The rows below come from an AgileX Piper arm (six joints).
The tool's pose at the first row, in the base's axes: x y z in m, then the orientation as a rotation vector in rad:
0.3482, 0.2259, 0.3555, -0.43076, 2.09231, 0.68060
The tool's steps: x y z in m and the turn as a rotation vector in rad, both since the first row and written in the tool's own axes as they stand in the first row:
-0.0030, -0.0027, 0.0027, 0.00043, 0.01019, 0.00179
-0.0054, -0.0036, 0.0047, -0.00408, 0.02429, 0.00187
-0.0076, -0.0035, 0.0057, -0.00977, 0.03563, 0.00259
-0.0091, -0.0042, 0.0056, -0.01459, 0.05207, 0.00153
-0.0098, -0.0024, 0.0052, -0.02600, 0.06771, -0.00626
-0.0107, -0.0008, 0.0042, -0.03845, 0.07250, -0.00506
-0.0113, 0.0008, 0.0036, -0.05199, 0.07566, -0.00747
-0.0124, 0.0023, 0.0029, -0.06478, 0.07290, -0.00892
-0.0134, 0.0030, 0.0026, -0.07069, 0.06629, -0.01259
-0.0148, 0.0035, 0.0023, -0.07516, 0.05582, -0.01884
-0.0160, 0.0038, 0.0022, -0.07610, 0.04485, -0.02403
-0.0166, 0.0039, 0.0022, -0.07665, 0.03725, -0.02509
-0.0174, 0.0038, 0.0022, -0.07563, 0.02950, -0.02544
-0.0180, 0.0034, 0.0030, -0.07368, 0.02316, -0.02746
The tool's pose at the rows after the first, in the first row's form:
0.3530, 0.2256, 0.3559, -0.43300, 2.10263, 0.68031
0.3561, 0.2262, 0.3566, -0.44142, 2.11475, 0.68397
0.3579, 0.2270, 0.3580, -0.44871, 2.12417, 0.68953
0.3591, 0.2265, 0.3591, -0.45954, 2.13798, 0.69264
0.3583, 0.2277, 0.3604, -0.48073, 2.14685, 0.69897
0.3573, 0.2284, 0.3621, -0.48861, 2.14837, 0.71276
0.3564, 0.2293, 0.3634, -0.50013, 2.14670, 0.72574
0.3558, 0.2301, 0.3651, -0.50764, 2.13996, 0.73898
0.3558, 0.2306, 0.3663, -0.51185, 2.13074, 0.74374
0.3561, 0.2309, 0.3677, -0.51618, 2.11739, 0.74568
0.3566, 0.2311, 0.3688, -0.51719, 2.10498, 0.74448
0.3569, 0.2312, 0.3694, -0.51524, 2.09733, 0.74503
0.3574, 0.2312, 0.3700, -0.51162, 2.09025, 0.74433
0.3584, 0.2314, 0.3700, -0.50981, 2.08416, 0.74153

